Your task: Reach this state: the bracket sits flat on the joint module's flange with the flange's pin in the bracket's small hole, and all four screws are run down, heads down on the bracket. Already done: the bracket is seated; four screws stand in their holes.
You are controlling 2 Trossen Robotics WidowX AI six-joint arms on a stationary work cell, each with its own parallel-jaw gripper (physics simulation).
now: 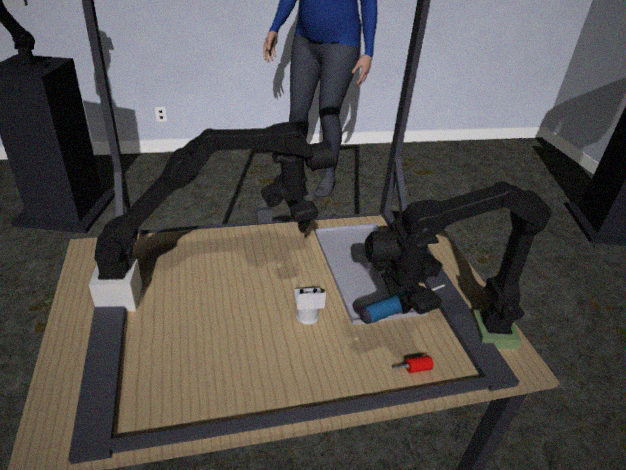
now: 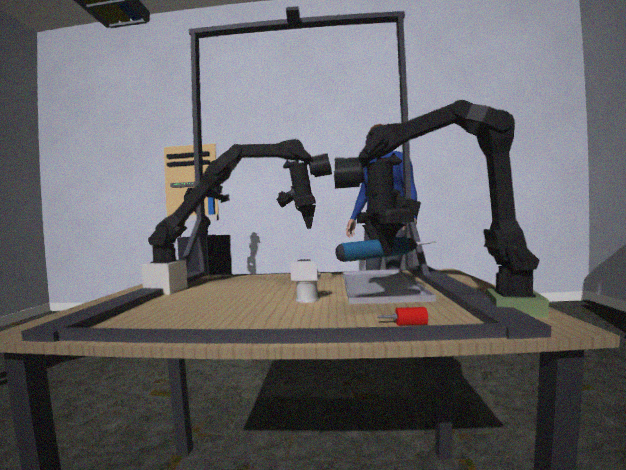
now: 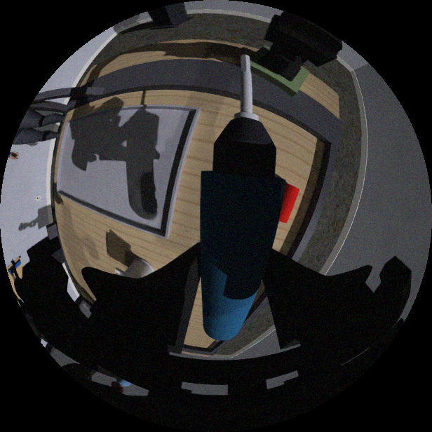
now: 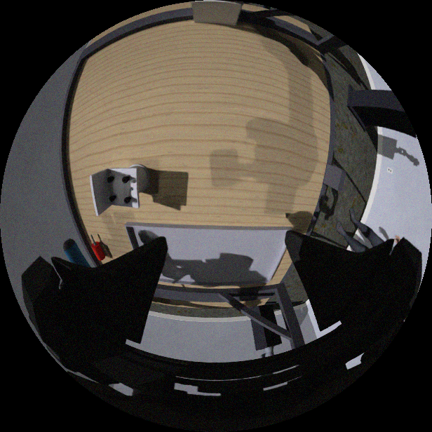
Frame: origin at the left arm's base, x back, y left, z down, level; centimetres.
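Seen in the pictures: left gripper, fingertip midpoint: point(image 1: 399, 307) point(image 2: 383, 255); right gripper, fingertip midpoint: point(image 2: 309, 228); left arm's base, link origin: point(image 1: 496, 324) point(image 2: 515, 293); right arm's base, link origin: point(image 1: 113, 271) point(image 2: 164, 262).
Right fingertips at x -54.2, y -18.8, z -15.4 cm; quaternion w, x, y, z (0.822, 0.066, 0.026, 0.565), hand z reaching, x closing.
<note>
Pixels of each thing's top centre, then the offset from my right fingertips to it.
- white joint module, top centre: point(image 1: 309, 298) point(image 2: 306, 276) dx +4.4, dy +16.3, dz +12.7 cm
- blue power screwdriver, top centre: point(image 2: 388, 236) point(image 1: 406, 293) dx +27.0, dy +23.7, dz +1.8 cm
- grey tray, top centre: point(image 1: 366, 265) point(image 2: 379, 280) dx +21.5, dy -4.5, dz +17.5 cm
- red hand tool with a metal shaft, top centre: point(image 2: 401, 308) point(image 1: 413, 360) dx +30.0, dy +32.2, dz +15.7 cm
The white L-shaped bracket point(image 1: 309, 299) point(image 2: 303, 271) point(image 4: 119, 190) sits on top of the white joint module point(image 1: 307, 317) point(image 2: 306, 293), its upright wall toward the front. Several dark screws point(image 4: 111, 179) stand in its base plate; how deep they sit and the pin cannot be made out. My left gripper point(image 2: 388, 247) point(image 3: 231, 248) is shut on the blue power screwdriver point(image 1: 382, 309) point(image 2: 360, 249) point(image 3: 230, 320), held level above the tray's front part, right of the bracket; its bit points away from the bracket. My right gripper point(image 1: 305, 230) point(image 2: 309, 225) point(image 4: 227, 240) is open and empty, high behind the bracket.
A grey tray point(image 1: 336, 263) point(image 2: 389, 299) point(image 4: 200, 226) lies right of the module, under the left arm. A red hand tool with a metal shaft point(image 1: 419, 363) point(image 2: 412, 316) point(image 3: 290, 203) point(image 4: 98, 251) lies near the front right. Dark frame bars point(image 1: 298, 408) border the table.
</note>
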